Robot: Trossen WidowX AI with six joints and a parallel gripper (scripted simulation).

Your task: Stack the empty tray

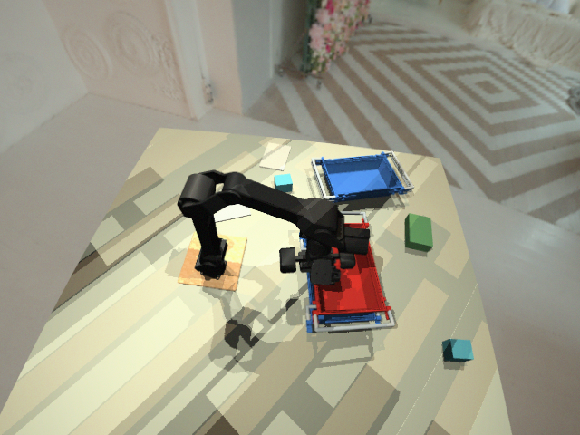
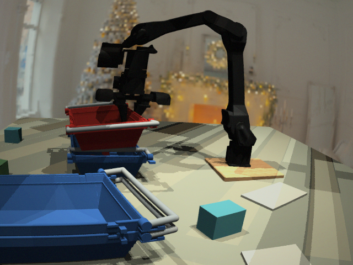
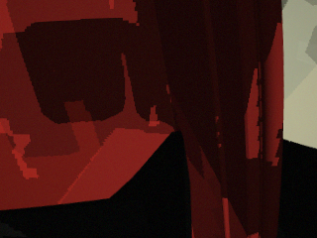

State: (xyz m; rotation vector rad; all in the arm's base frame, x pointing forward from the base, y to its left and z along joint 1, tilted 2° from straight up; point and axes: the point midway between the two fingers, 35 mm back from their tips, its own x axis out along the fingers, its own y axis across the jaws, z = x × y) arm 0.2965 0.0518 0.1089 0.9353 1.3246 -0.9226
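Right now the red tray is 7 cm ahead of my gripper tip, 3 cm to the left of it and 3 cm above it. Also, from my gripper tip: green block 31 cm ahead, 28 cm to the left, 7 cm below.
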